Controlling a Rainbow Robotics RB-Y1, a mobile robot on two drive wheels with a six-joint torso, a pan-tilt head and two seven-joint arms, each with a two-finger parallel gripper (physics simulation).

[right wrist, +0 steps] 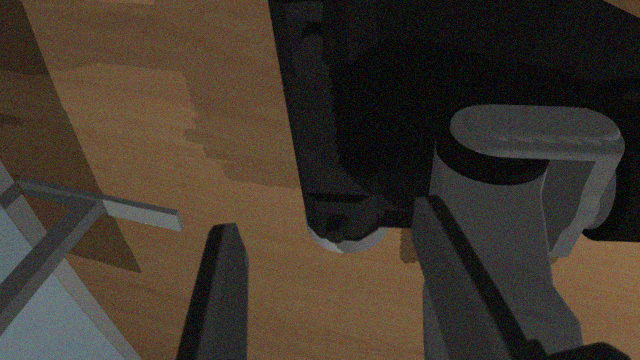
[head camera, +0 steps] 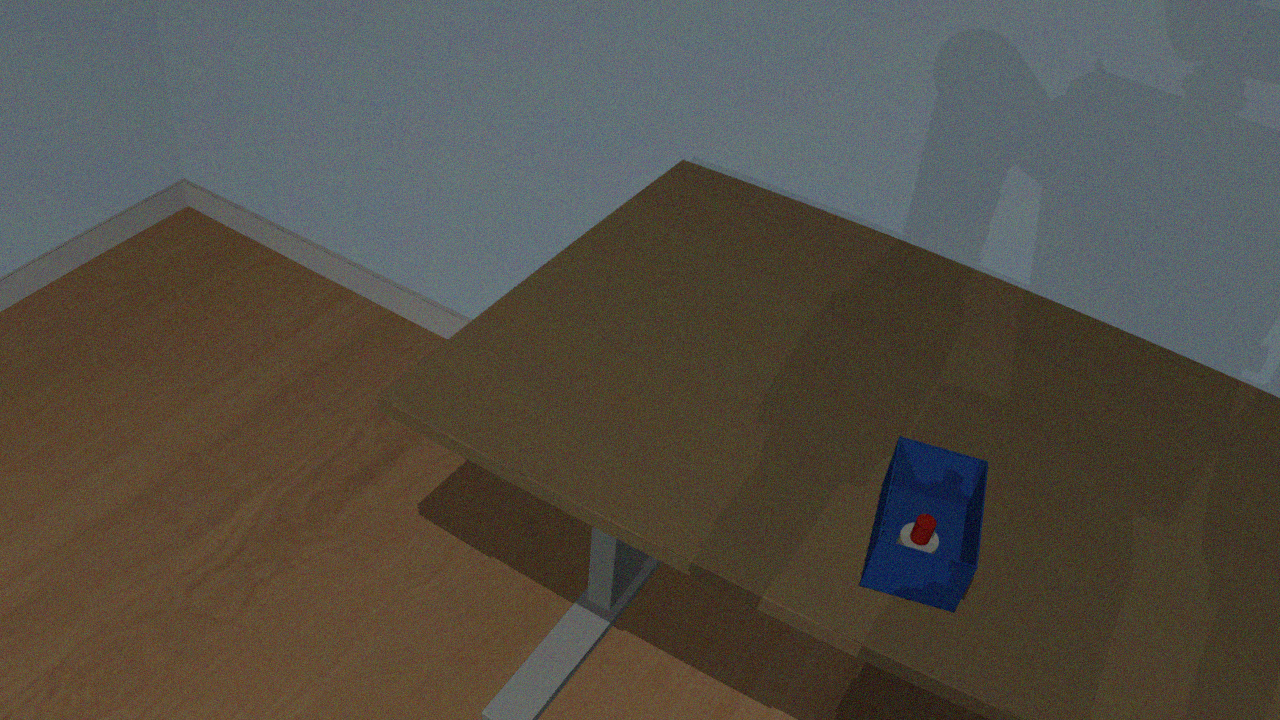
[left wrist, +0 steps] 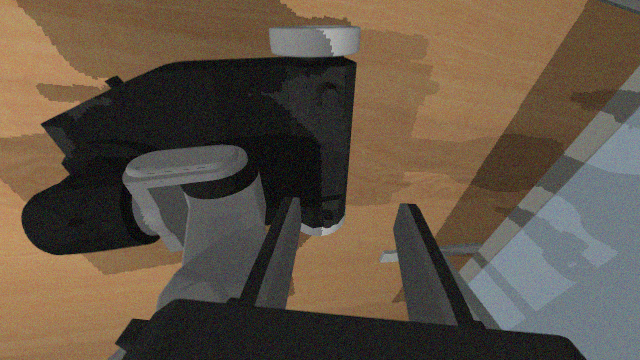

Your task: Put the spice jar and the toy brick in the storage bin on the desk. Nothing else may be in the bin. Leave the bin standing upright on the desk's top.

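Frame: origin at the robot's base, x right, y ahead, z up, level; centimetres.
Where they show: left gripper, fingertip midpoint: (left wrist: 347,213); right gripper, fingertip midpoint: (right wrist: 327,229).
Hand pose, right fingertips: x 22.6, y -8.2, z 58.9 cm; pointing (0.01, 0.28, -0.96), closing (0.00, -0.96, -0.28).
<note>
After its pixels a point has its place.
The blue storage bin (head camera: 920,583) @[x 7.4, y 54.1, z 75.0 cm] stands upright on the desk (head camera: 626,358) @[x -34.1, y 77.0, z 72.1 cm], right of centre in the head view. Inside it a small red cylinder (head camera: 923,529) @[x 5.6, y 55.6, z 81.1 cm] stands at a pale, whitish round piece (head camera: 907,538) @[x 4.5, y 56.0, z 78.8 cm]; I cannot tell whether the two are one thing. I cannot make out a spice jar or a toy brick for certain in any view. My left gripper (left wrist: 347,213) @[x -21.6, y -7.5, z 59.1 cm] is open and empty, with floor and the robot's base beyond its fingers. My right gripper (right wrist: 327,229) @[x 22.6, y -8.2, z 58.9 cm] is open and empty, also over the floor beside the base. Neither gripper shows in the head view.
The robot's black base (left wrist: 225,100) @[x -16.5, y -20.7, z 16.9 cm] (right wrist: 370,100) @[x 7.2, y -6.5, z 18.7 cm] is close by both grippers. A grey desk leg (head camera: 603,568) @[x -38.4, y 88.0, z 14.3 cm] with a long foot (head camera: 546,664) stands under the desk's left part. A desk foot (right wrist: 145,214) also shows in the right wrist view. A wall (head camera: 402,116) @[x -116.8, y 150.1, z 56.6 cm] rises behind the desk.
</note>
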